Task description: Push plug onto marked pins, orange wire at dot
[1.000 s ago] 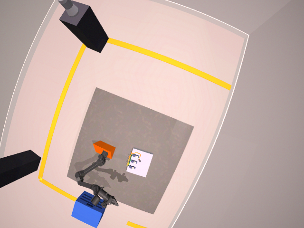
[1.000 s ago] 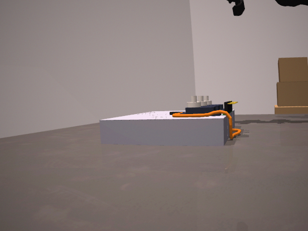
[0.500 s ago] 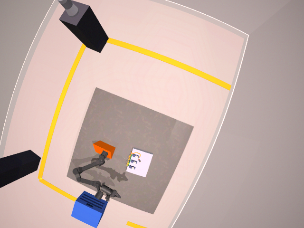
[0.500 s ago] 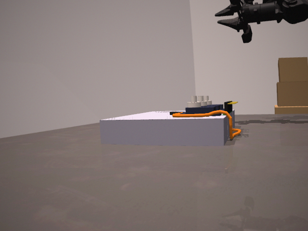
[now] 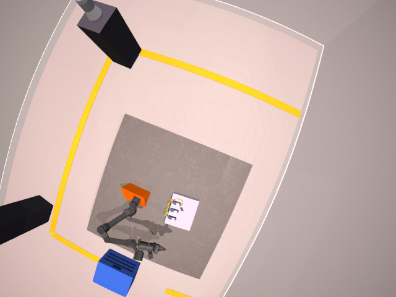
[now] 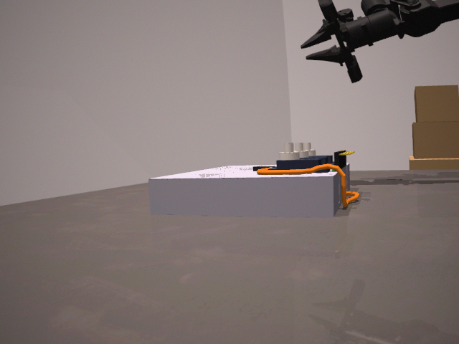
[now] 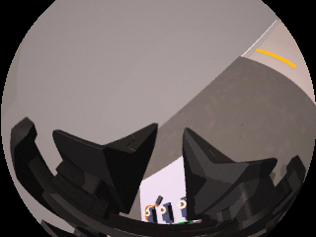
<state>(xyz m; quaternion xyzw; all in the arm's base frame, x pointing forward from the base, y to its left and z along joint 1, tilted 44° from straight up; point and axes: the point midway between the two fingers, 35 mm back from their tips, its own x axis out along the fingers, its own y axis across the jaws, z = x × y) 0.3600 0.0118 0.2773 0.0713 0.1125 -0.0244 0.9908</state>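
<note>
My gripper tip is now 120 mm past the yellow band, 170 mm to the right of it and 200 mm above it. The rest, counted from my gripper tip: printed holder 30 mm ahead, 230 mm to the left, 250 mm below.
</note>
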